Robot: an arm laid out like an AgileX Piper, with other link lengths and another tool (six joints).
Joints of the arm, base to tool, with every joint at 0 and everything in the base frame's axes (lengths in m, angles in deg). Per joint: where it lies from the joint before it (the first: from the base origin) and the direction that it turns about. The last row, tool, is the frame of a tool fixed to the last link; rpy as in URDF.
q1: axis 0 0 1 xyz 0 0 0.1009
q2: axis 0 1 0 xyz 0 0 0
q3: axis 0 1 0 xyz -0.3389 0 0.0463
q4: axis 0.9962 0 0.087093 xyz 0.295 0 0.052
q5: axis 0 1 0 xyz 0 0 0
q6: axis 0.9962 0 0.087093 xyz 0.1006 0 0.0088
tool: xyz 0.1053 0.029 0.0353 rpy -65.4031 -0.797 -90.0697
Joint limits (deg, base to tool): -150..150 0..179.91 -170..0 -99.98..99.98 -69.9..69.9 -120..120
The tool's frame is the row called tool.
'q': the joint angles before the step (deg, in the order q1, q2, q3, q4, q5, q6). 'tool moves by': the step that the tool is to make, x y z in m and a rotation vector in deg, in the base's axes. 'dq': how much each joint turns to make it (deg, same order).
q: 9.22 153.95 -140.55 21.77 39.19 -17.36
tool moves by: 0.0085 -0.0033 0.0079 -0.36 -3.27 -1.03
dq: 0.01 -0.02 -0.01 -0.62 -3.35 -0.13
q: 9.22 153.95 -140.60 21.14 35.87 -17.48
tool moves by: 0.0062 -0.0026 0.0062 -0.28 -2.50 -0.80
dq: 0.01 0.01 -0.01 -0.52 -2.58 -0.04
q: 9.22 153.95 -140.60 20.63 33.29 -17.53
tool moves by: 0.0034 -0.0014 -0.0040 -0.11 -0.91 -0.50
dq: 0.00 0.59 -0.02 -0.16 -1.55 -0.01
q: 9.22 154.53 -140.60 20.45 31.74 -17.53
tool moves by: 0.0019 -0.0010 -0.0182 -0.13 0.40 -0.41
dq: 0.01 1.54 0.01 0.01 -1.21 -0.01
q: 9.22 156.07 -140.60 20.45 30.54 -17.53
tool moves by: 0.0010 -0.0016 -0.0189 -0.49 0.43 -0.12
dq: -0.05 1.53 0.02 0.01 -1.04 -0.46
